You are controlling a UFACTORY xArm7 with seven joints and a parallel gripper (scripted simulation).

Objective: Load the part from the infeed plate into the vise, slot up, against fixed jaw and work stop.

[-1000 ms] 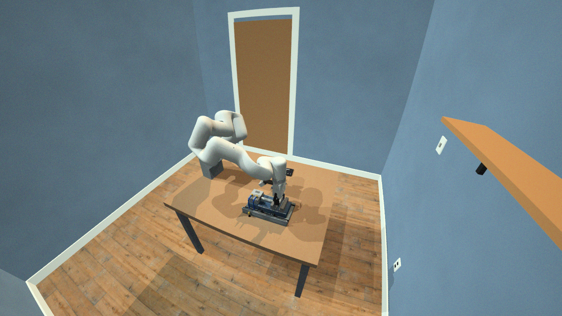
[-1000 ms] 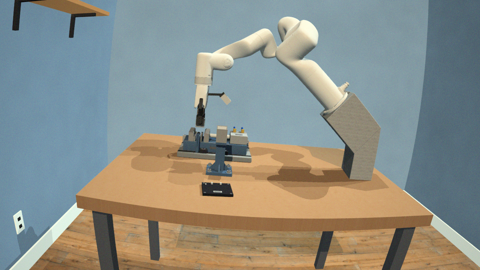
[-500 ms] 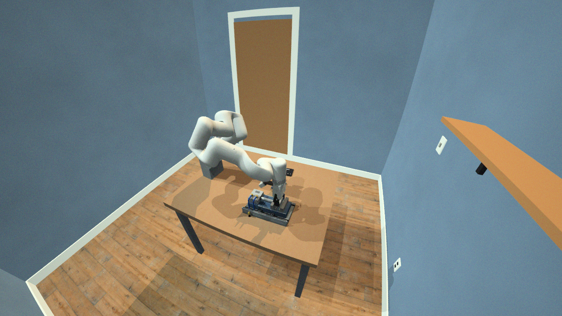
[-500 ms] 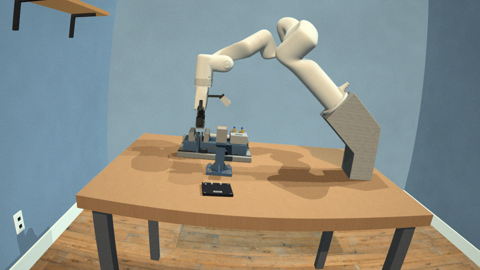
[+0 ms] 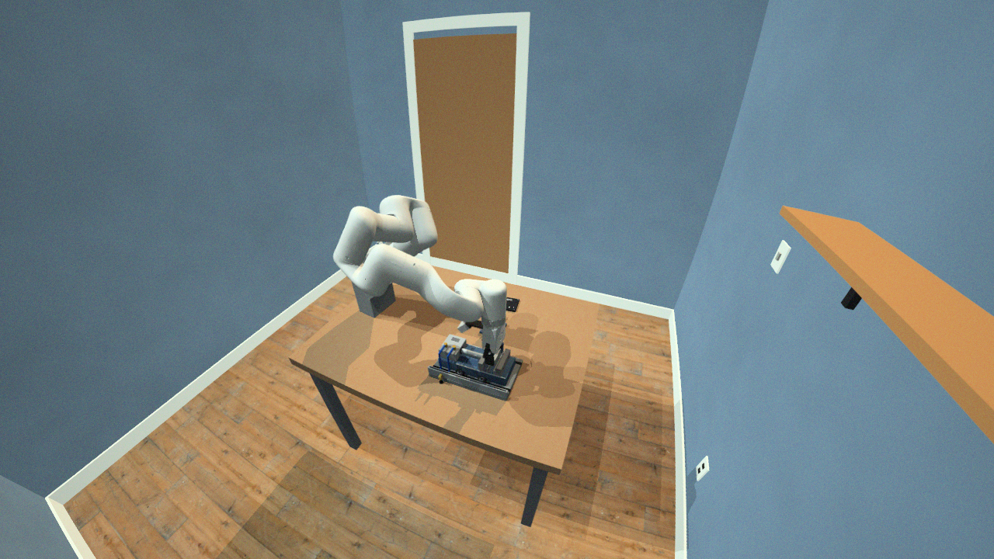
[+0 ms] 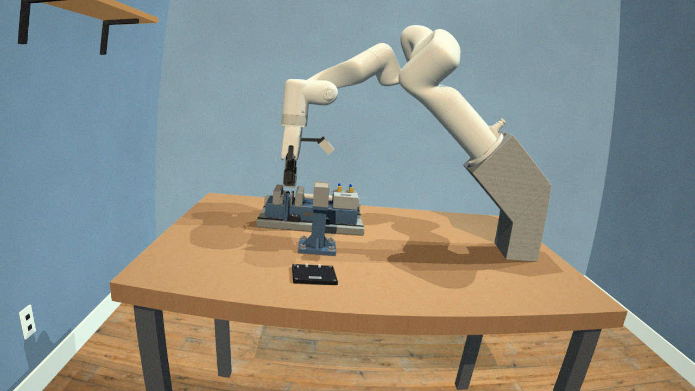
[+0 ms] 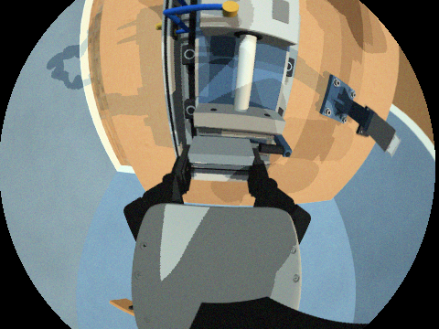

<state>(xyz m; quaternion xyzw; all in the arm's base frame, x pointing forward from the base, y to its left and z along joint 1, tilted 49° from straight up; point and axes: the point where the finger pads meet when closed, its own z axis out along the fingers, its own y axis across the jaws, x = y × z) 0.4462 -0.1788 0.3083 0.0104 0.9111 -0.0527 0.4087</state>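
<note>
The grey block is 10 mm below my hand. Round my hand: fixed jaw (30 mm ahead, 20 mm to the left, 50 mm below); moving jaw (30 mm behind, 20 mm to the left, 50 mm below); work stop (10 mm ahead, 70 mm to the left, 40 mm below).
</note>
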